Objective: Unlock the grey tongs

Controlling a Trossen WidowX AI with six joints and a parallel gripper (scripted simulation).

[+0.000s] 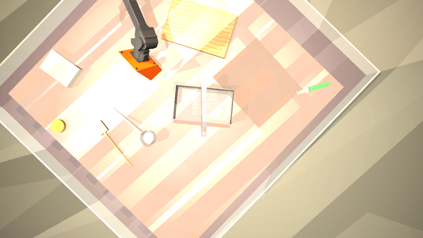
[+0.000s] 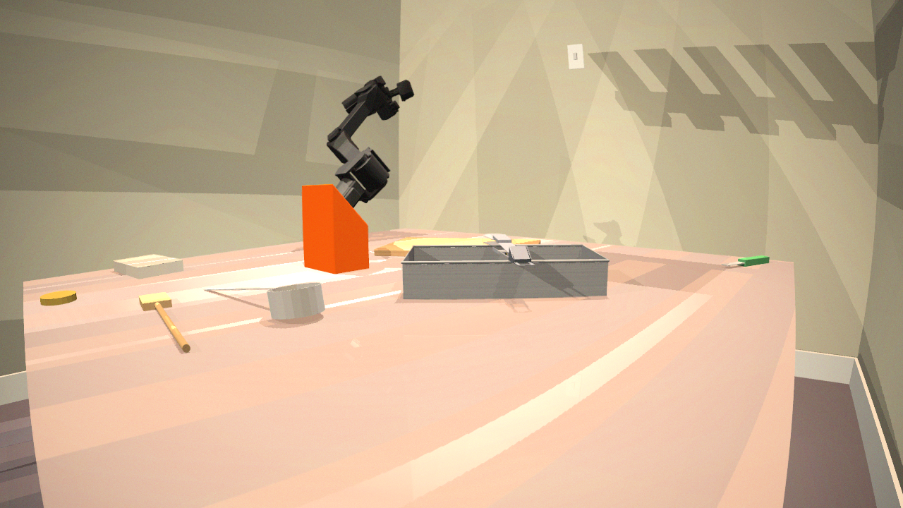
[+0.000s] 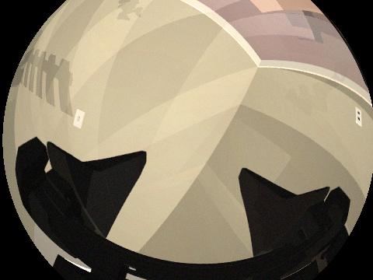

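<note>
The grey roasting tin lies 83 cm ahead of my gripper tip, 42 cm to the right of it and 40 cm below it. The rest, counted from my gripper tip: pale block (20 cm ahead, 89 cm to the right, 42 cm below); then wooden board (49 cm ahead, 17 cm to the right, 42 cm below); then green-handled tool (113 cm ahead, 9 cm to the left, 42 cm below).
</note>
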